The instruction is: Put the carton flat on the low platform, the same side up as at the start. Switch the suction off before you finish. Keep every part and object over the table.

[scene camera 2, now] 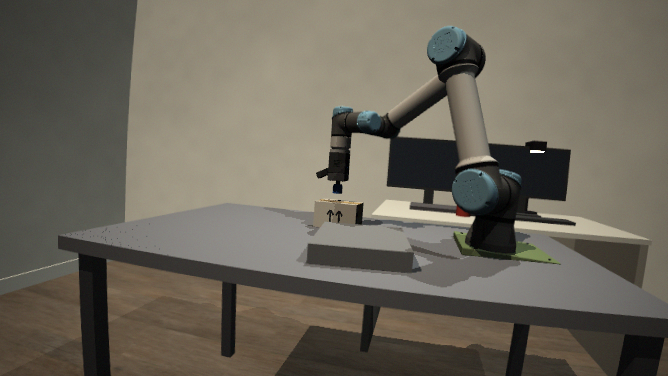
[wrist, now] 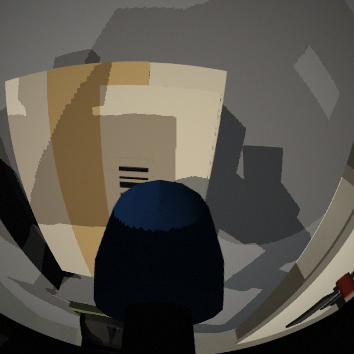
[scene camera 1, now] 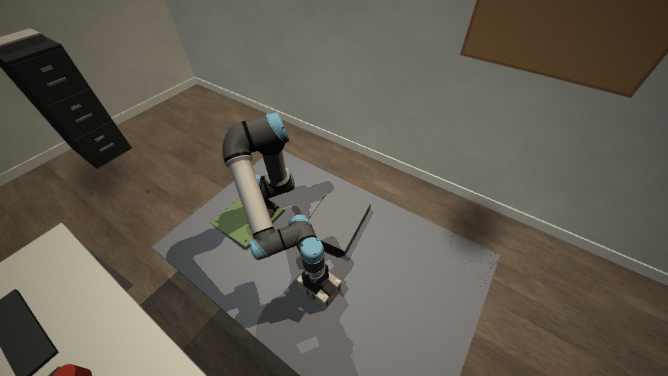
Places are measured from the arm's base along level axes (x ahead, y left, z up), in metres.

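Pixels of known places: hand, its tool point: (scene camera 2: 337, 193) (wrist: 160, 223); arm's base, origin of its link: (scene camera 2: 489, 246) (wrist: 104, 320).
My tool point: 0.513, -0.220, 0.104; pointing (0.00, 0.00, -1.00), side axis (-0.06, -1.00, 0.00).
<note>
For each thing: its middle in the pictures, then the offset to it from my tool point, as dx, dy, dz. Level surfaces: height alone.
- carton, middle of its body: (wrist: 120, 174) (scene camera 2: 338, 214) (scene camera 1: 319, 284) -0.017, +0.035, -0.073
- low platform, middle of its body: (scene camera 2: 361, 243) (scene camera 1: 337, 219) -0.134, +0.383, -0.095
- grey table, height of its surface: dz -0.119
The carton (scene camera 1: 324, 300) (scene camera 2: 321, 213) (wrist: 75, 150) is a small cream box with a tan tape strip and a barcode label on top. It stands on the table, and two arrows on its side point up in scene camera 2. My suction gripper (scene camera 2: 337, 190) (wrist: 160, 210) points straight down over the carton's top, a small gap above it, with nothing on its cup. In scene camera 1 the cup is hidden by the tool body. The low platform (scene camera 1: 340, 220) (scene camera 2: 360, 256) is a flat grey slab beside the carton, and its top is bare.
The arm's green base plate (scene camera 1: 232, 225) (scene camera 2: 537, 253) lies on the grey table (scene camera 1: 415, 285) (scene camera 2: 175, 240), on the other side of the platform from the table's far end. A cream desk (scene camera 1: 100, 305) (scene camera 2: 590, 231) with a monitor (scene camera 2: 420, 165) and a red object (scene camera 1: 72, 371) (wrist: 346, 285) stands beside the table.
</note>
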